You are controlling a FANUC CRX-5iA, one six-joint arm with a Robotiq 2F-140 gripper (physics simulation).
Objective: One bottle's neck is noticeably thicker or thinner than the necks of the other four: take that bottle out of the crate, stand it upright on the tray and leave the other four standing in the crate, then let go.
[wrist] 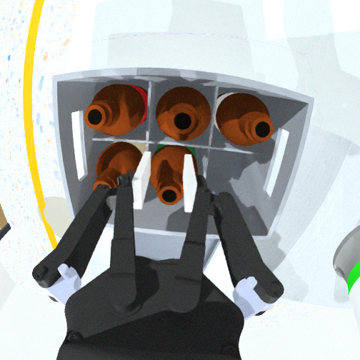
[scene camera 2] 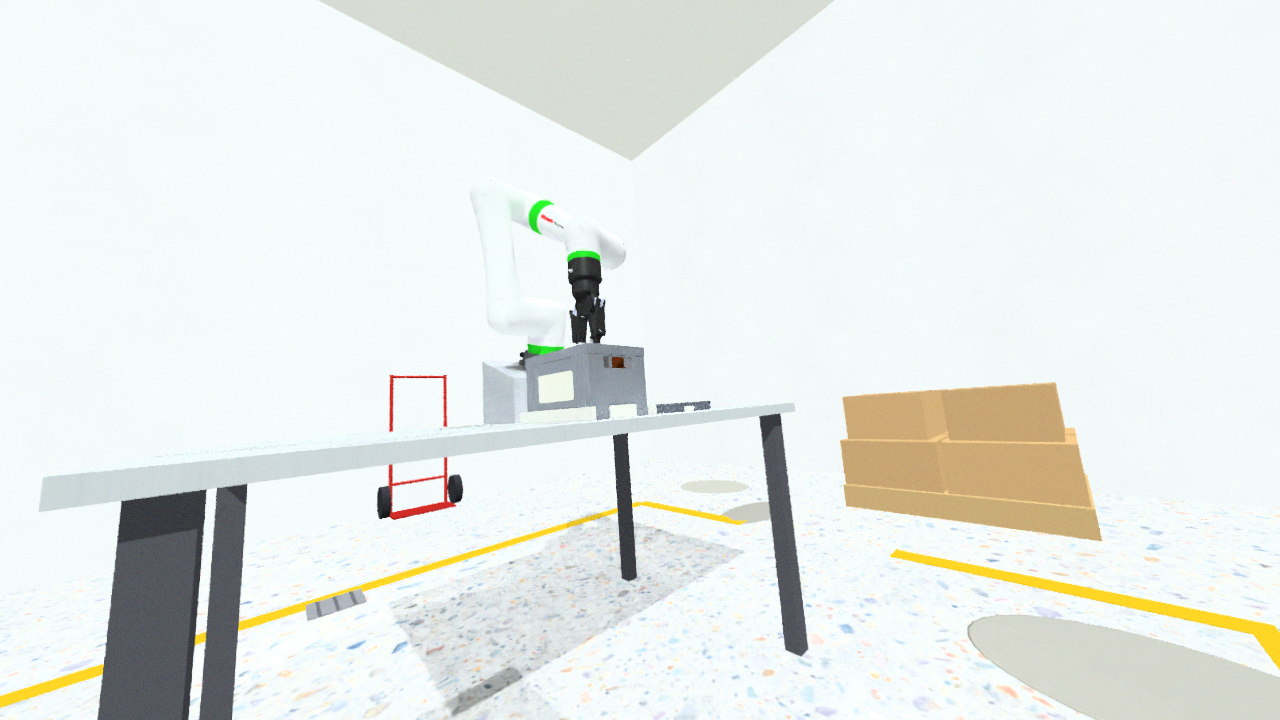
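Note:
The grey crate (scene camera 2: 617, 390) (wrist: 295, 120) stands on the table. In the wrist view it holds brown bottles: a red-marked one (wrist: 120, 120) far left, one (wrist: 183, 100) far middle, a white-marked one (wrist: 237, 117) far right, a cream-marked one (wrist: 115, 159) near left and a green-marked one (wrist: 167, 167) near middle. The near right compartment is empty. My gripper (scene camera 2: 587, 341) (wrist: 166, 164) is over the crate, open, its white pads either side of the green-marked bottle's neck. The left pad partly covers the near-left bottle's side. I cannot identify the tray for certain.
On the table (scene camera 2: 429, 445), a pale flat piece (scene camera 2: 557, 415) lies at the crate's foot and a dark flat object (scene camera 2: 682, 407) right of it. A red hand truck (scene camera 2: 391, 402) and stacked cartons (scene camera 2: 1002, 461) stand beyond. Crate walls and dividers surround the bottles.

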